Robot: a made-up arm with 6 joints.
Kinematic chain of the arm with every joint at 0, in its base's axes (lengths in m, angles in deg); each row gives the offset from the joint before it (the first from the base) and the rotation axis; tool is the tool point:
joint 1: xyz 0 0 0.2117 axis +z
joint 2: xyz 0 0.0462 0 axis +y
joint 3: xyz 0 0 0.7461 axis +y
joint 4: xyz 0 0 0.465 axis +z
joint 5: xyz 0 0 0 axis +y
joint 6: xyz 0 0 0.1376 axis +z
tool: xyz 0 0 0
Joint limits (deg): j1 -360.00..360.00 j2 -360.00..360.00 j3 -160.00..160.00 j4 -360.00..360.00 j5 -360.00..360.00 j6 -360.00..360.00
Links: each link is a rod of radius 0.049 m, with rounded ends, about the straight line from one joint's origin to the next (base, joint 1, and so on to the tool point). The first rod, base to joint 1, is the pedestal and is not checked.
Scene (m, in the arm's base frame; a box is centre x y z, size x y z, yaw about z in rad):
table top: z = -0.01
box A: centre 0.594 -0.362 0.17 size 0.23 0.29 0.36 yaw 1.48
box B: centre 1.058 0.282 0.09 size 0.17 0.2 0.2 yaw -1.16
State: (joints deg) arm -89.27 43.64 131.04 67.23 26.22 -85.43
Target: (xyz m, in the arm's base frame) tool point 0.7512 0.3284 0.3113
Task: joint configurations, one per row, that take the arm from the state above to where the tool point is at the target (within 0.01 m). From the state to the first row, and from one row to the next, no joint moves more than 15 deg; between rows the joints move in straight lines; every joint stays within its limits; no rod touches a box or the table.
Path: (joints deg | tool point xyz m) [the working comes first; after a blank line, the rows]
Joints at the target: 14.75 40.09 102.68 74.21 37.24 -85.43
Straight joint move there: touches box A.

1: -77.76 42.83 118.70 69.86 31.28 -90.99 | 0.2524 -0.6292 0.1985
2: -66.25 42.03 106.37 72.49 36.34 -96.55 | 0.4278 -0.6644 0.2626
3: -54.74 41.22 94.03 75.13 41.40 -102.12 | 0.6147 -0.6371 0.3529
4: -43.22 40.42 81.69 77.76 46.46 -107.68 | 0.7883 -0.5436 0.4643
5: -28.73 40.34 86.94 76.87 44.16 -102.12 | 0.8723 -0.3190 0.4216
6: -14.24 40.26 92.19 75.98 41.85 -96.55 | 0.8920 -0.0868 0.3816
7: 0.26 40.17 97.43 75.10 39.55 -90.99 | 0.8491 0.1347 0.3449
8: 14.75 40.09 102.68 74.21 37.24 -85.43 | 0.7512 0.3284 0.3113

